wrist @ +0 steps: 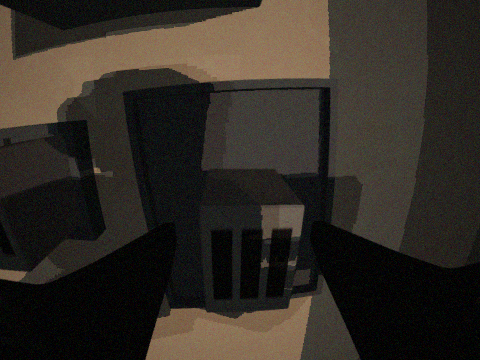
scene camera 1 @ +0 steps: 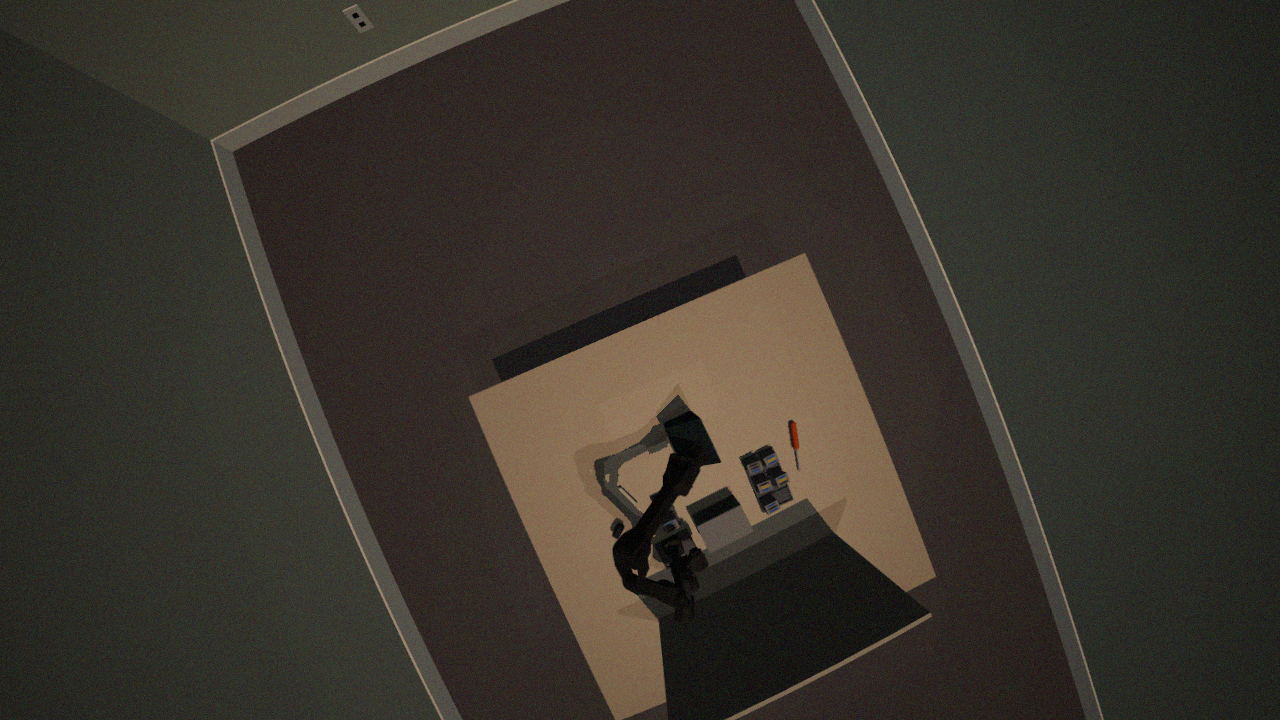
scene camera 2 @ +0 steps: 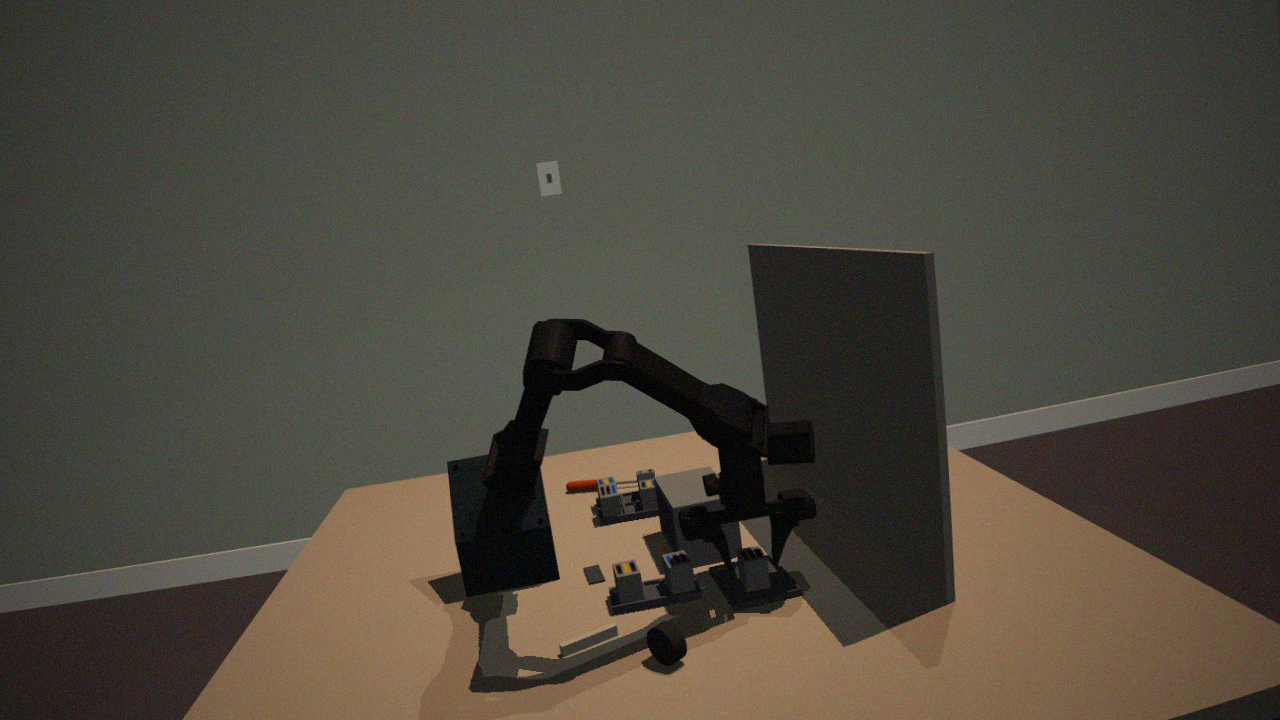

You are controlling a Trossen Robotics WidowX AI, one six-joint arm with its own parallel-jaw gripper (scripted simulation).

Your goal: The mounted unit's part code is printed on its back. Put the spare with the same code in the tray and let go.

Labels:
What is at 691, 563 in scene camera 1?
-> The gripper.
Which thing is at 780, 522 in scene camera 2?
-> The gripper.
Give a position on a dark tray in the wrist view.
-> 177, 133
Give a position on a grey spare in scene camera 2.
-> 752, 563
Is the gripper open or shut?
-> Open.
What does the gripper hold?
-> Nothing.

